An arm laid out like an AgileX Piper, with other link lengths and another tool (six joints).
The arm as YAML. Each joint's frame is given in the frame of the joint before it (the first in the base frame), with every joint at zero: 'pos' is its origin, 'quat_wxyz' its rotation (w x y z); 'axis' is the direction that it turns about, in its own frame. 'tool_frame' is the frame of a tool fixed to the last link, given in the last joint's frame.
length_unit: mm
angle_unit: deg
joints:
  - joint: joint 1
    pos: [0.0, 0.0, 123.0]
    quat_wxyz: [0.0, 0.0, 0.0, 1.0]
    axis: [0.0, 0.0, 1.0]
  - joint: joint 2
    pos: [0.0, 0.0, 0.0]
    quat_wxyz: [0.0, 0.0, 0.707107, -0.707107]
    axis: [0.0, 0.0, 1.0]
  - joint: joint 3
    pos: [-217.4, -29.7, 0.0]
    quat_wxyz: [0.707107, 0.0, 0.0, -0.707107]
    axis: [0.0, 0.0, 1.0]
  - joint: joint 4
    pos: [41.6, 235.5, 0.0]
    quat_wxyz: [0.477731, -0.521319, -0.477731, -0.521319]
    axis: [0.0, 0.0, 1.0]
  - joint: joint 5
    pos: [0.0, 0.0, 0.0]
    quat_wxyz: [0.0, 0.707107, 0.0, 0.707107]
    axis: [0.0, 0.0, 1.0]
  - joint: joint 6
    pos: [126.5, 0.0, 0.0]
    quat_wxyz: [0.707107, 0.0, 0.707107, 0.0]
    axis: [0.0, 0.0, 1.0]
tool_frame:
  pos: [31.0, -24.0, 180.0]
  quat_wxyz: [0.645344, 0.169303, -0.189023, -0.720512]
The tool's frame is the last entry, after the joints.
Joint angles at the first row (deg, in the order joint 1, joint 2, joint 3, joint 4, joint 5, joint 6):
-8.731 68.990 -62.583 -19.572 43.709 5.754
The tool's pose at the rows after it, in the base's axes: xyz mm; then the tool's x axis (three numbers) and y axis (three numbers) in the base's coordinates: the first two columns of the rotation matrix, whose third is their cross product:
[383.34 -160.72 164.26 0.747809 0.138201 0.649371 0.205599 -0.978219 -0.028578]
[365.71 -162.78 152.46 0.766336 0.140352 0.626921 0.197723 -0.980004 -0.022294]
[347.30 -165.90 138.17 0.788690 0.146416 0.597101 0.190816 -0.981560 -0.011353]
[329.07 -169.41 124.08 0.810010 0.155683 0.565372 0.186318 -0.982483 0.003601]
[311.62 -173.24 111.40 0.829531 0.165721 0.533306 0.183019 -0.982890 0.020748]
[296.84 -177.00 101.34 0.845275 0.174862 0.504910 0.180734 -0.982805 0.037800]
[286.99 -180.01 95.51 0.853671 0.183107 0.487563 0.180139 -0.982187 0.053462]
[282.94 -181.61 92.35 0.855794 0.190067 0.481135 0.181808 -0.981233 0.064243]
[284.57 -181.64 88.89 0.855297 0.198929 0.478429 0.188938 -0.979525 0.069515]
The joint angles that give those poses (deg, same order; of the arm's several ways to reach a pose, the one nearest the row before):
-8.769 65.318 -58.564 -20.295 44.247 6.170
-8.804 62.044 -54.387 -21.405 44.905 6.454
-8.842 58.901 -49.964 -22.885 45.561 6.696
-8.873 55.763 -45.539 -24.527 46.187 6.843
-8.883 52.748 -41.454 -26.203 46.948 6.912
-8.884 50.169 -38.081 -27.739 47.703 6.942
-8.882 48.185 -35.650 -28.989 48.091 7.019
-8.882 47.156 -34.137 -29.861 47.829 7.244
-8.881 47.519 -33.330 -30.495 46.687 7.592

